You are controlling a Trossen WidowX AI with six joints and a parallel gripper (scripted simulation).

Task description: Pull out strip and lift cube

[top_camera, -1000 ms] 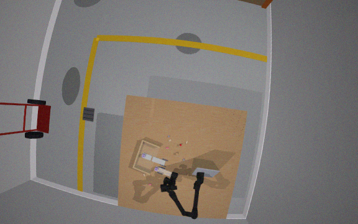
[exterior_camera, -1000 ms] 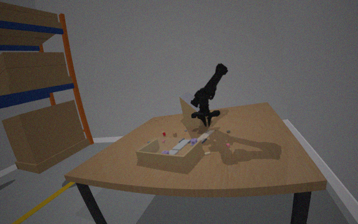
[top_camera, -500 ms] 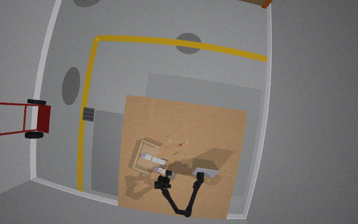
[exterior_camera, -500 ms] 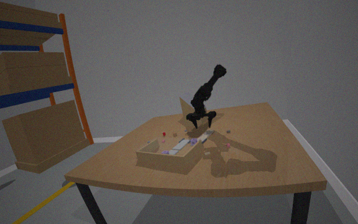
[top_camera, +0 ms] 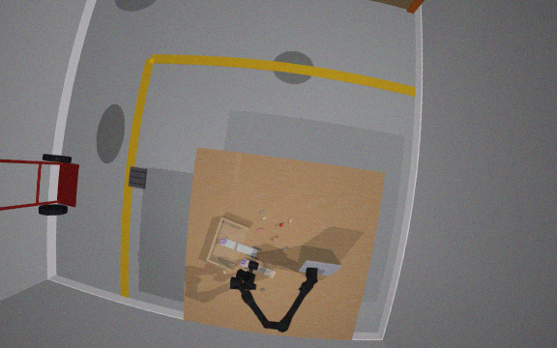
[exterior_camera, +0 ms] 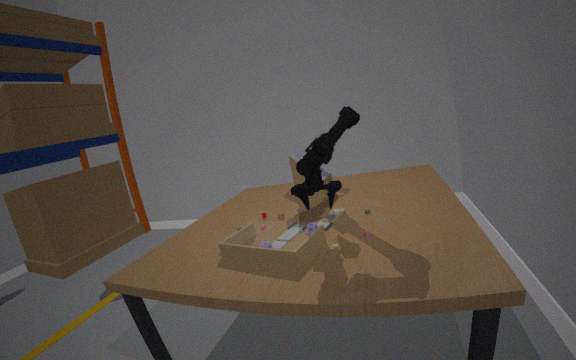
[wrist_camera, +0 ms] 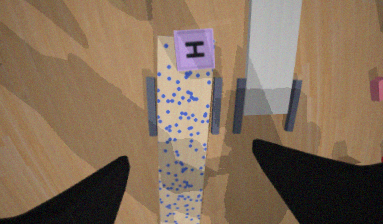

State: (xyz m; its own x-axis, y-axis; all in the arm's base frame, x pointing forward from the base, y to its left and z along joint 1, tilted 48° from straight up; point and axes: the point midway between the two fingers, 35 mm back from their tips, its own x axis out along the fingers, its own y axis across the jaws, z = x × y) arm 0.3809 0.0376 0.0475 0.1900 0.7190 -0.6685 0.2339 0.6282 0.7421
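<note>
Now: gripper tip 110 mm to the left of the pale grey strip, 60 mm above it and 40 mm short of it. Round my gripper tip: red block: 300 mm to the right, 180 mm behind, 50 mm below.
</note>
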